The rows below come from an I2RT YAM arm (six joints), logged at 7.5 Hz.
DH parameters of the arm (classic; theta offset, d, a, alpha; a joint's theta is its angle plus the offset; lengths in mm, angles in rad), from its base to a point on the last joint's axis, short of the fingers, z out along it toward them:
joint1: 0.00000 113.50 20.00 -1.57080
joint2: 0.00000 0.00 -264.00 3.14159
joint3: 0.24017 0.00 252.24 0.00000
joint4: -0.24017 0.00 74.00 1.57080
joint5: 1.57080 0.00 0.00 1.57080
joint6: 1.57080 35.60 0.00 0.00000
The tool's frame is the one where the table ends.
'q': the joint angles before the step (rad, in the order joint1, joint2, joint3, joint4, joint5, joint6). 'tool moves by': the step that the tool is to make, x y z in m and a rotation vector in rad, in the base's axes. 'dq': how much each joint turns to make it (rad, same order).
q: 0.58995 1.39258 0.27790 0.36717 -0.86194 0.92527
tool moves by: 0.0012 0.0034 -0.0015 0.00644 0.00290 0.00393
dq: 0.01031 0.02549 0.00367 0.03404 0.00001 0.01450
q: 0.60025 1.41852 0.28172 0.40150 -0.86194 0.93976
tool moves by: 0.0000 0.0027 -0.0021 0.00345 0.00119 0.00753
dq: 0.01054 0.02194 0.00018 0.02813 -0.00011 0.00711
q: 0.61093 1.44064 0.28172 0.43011 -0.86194 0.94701
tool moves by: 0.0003 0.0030 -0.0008 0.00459 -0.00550 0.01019
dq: 0.01071 0.01635 0.00377 0.02062 0.00001 0.00118
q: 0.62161 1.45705 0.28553 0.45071 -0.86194 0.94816
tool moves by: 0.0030 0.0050 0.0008 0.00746 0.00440 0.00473
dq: 0.01044 0.02246 0.01733 0.01791 -0.00134 0.01576
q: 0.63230 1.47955 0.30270 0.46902 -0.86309 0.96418
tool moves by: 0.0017 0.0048 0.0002 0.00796 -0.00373 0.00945
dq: 0.01281 0.02075 0.01211 0.02264 -0.00012 0.00823
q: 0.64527 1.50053 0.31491 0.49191 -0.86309 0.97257
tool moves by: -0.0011 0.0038 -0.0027 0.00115 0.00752 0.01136
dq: 0.01644 0.02418 0.00132 0.02632 0.00041 0.01148
